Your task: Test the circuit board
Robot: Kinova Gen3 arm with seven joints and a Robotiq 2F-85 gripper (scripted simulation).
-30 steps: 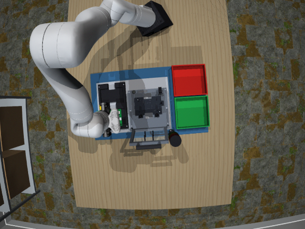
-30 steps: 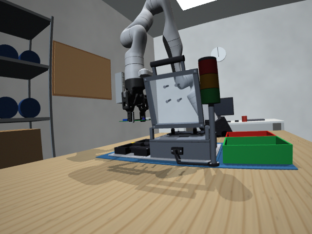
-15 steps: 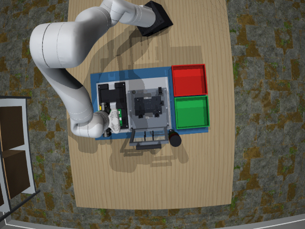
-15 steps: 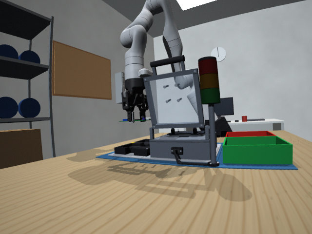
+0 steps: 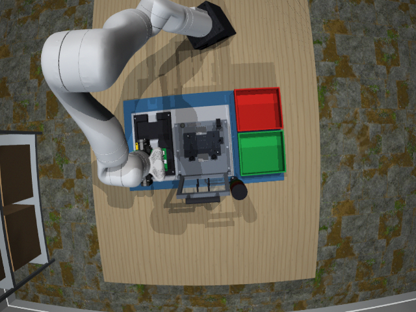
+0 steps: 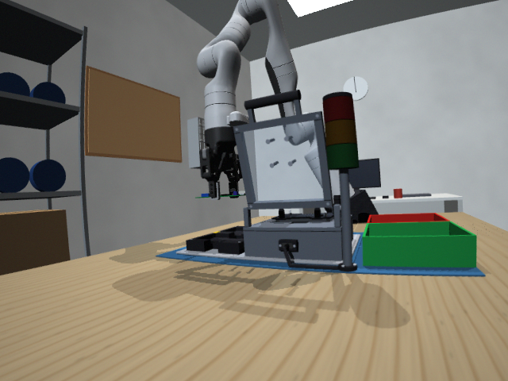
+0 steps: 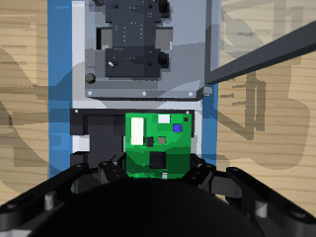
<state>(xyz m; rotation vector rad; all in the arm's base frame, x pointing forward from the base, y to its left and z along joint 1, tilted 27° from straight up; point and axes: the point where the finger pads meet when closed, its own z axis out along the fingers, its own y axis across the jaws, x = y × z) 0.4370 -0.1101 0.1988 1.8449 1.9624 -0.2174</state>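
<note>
Now: hand 110 mm past the black hook, 220 mm to the right of it and 30 mm above it. Round my hand: green circuit board: right at my hand; clear lid: 80 mm ahead, 170 mm to the left, 60 mm above; green bin: 370 mm to the left, 110 mm below.
</note>
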